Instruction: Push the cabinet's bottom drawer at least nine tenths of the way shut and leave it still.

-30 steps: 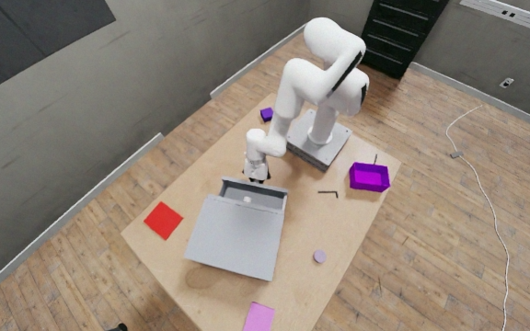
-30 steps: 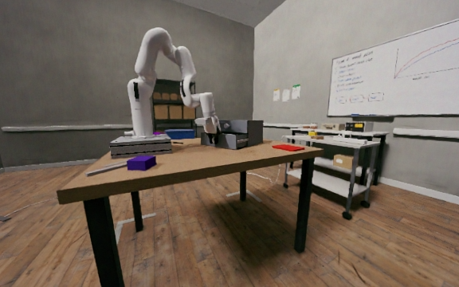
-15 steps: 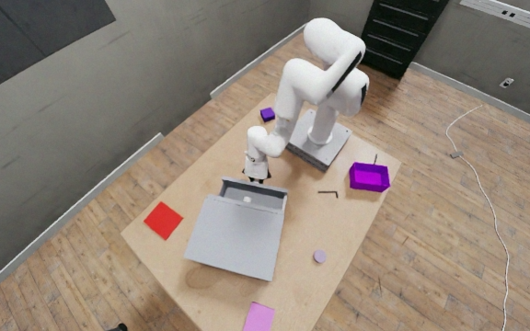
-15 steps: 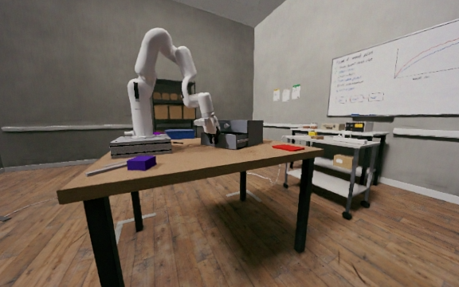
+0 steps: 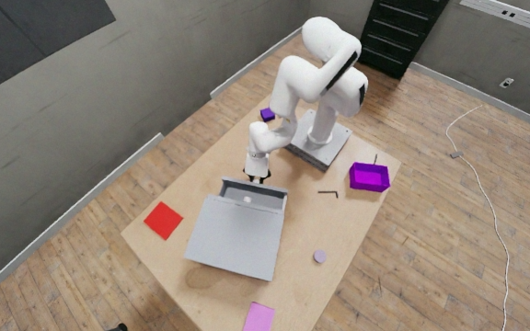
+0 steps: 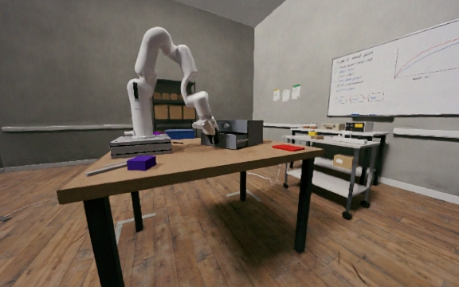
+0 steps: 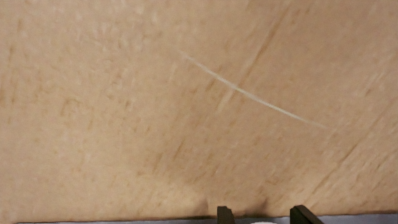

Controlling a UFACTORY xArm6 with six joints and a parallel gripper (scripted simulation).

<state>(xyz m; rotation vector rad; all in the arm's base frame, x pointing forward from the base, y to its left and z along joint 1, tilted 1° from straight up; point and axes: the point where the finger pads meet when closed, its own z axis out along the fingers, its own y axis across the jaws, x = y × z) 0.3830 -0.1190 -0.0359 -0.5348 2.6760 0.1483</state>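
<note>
Now: the bottom drawer 120 mm ahead of my hand, 50 mm to the left of it and 20 mm below it. Also, from my hand: grey cabinet 190 mm ahead, 80 mm to the left, 30 mm above; then lilac disc 400 mm to the left, 110 mm ahead, 40 mm below; then purple block 390 mm behind, 220 mm to the right, 30 mm below.
</note>
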